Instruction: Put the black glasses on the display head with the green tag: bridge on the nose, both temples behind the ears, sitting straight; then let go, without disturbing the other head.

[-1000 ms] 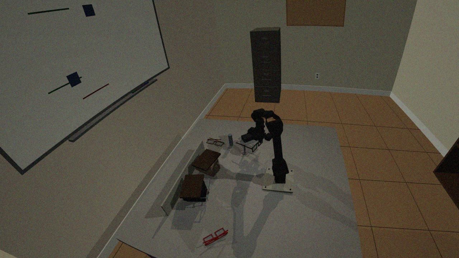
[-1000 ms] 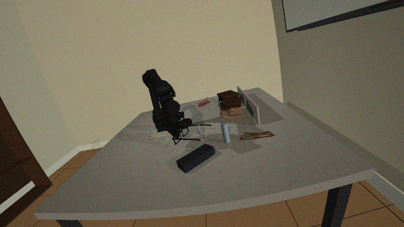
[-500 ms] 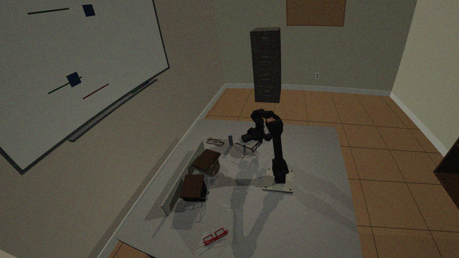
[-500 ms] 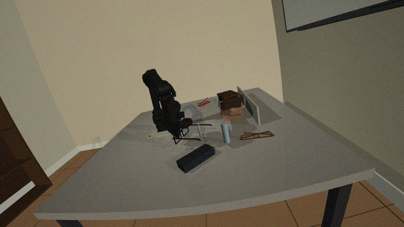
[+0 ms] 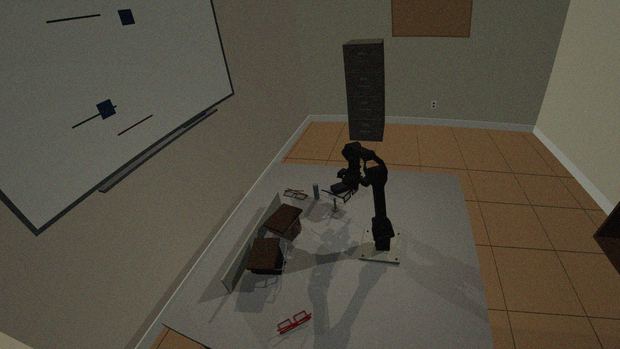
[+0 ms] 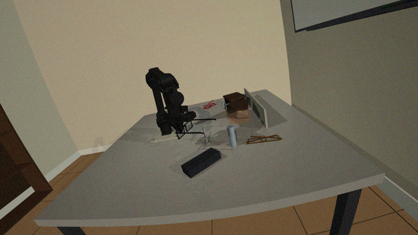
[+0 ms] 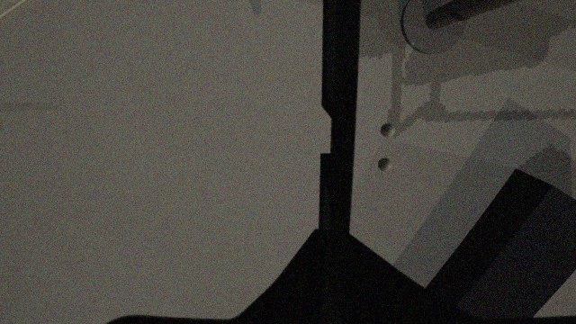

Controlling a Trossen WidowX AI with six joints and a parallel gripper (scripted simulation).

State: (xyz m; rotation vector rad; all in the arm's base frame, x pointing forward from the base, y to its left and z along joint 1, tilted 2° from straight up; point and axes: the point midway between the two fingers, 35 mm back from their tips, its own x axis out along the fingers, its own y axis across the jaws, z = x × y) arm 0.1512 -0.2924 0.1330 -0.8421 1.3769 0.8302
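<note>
The grey post is 11 cm ahead of my gripper tip, 5 cm to the left of it and 8 cm below it. Round my gripper tip: panel: 46 cm ahead, 34 cm to the left, 5 cm below; pale blue cylinder: 23 cm ahead, 4 cm to the right, 5 cm below; dark box: 8 cm ahead, 14 cm to the right, 9 cm below.
</note>
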